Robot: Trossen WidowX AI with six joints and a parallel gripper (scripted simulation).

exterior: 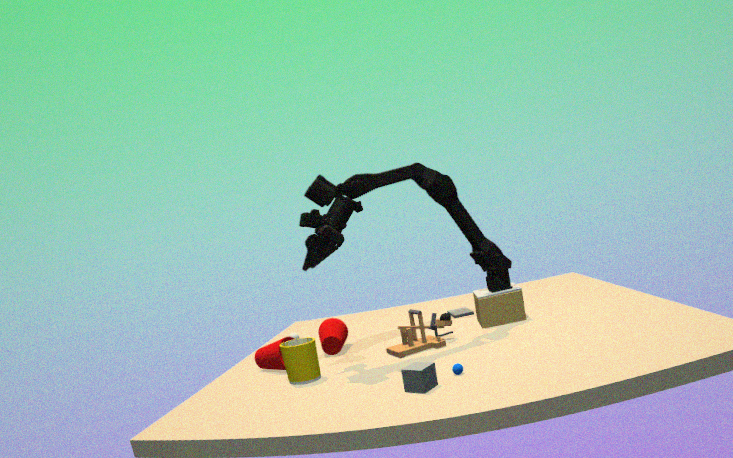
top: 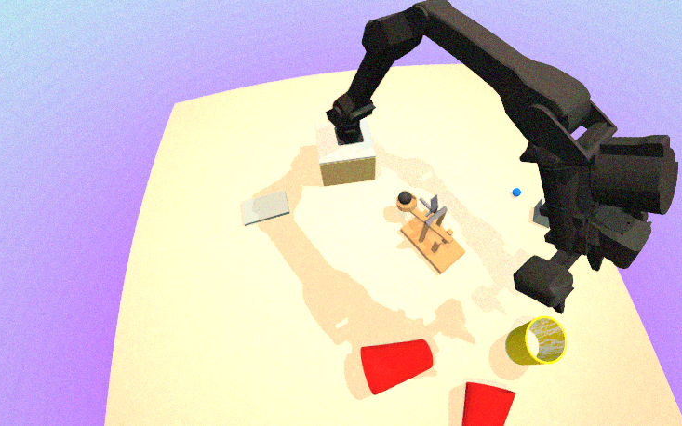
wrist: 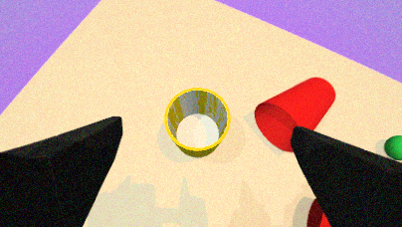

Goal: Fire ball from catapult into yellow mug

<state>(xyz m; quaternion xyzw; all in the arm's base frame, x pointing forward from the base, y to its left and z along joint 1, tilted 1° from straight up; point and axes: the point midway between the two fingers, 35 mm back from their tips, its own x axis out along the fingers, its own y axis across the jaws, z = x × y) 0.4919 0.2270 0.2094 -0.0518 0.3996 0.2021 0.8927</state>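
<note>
The black ball is 33 cm behind my gripper tip, 14 cm to the right of it and 21 cm below it. The rest, counted from my gripper tip: yellow mug 5 cm ahead, 3 cm to the left, 24 cm below; then grey cube 23 cm behind, 23 cm to the left, 25 cm below; then wooden catapult 27 cm behind, 11 cm to the right, 22 cm below.
</note>
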